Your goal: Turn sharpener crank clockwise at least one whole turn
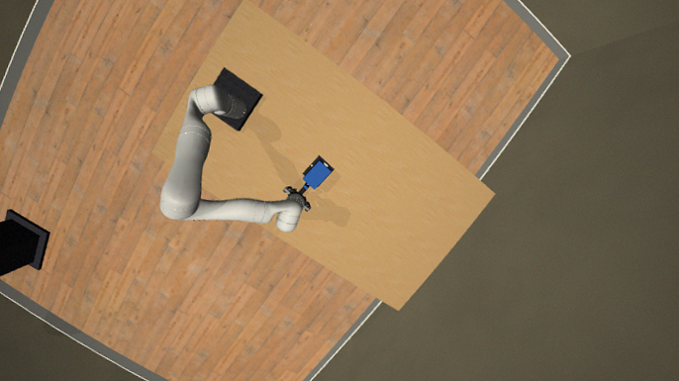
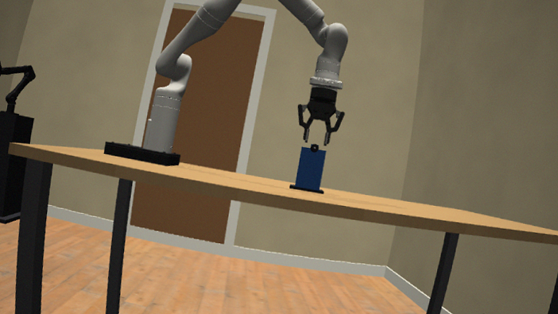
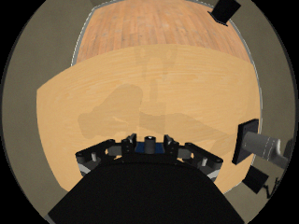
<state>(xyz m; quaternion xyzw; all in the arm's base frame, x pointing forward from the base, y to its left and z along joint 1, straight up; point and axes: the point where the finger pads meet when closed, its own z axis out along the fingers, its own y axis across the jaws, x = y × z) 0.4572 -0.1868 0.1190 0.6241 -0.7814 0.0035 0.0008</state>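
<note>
Right now my hand is 3 cm above the dark crank knob and 2 cm to the right of it.
</note>
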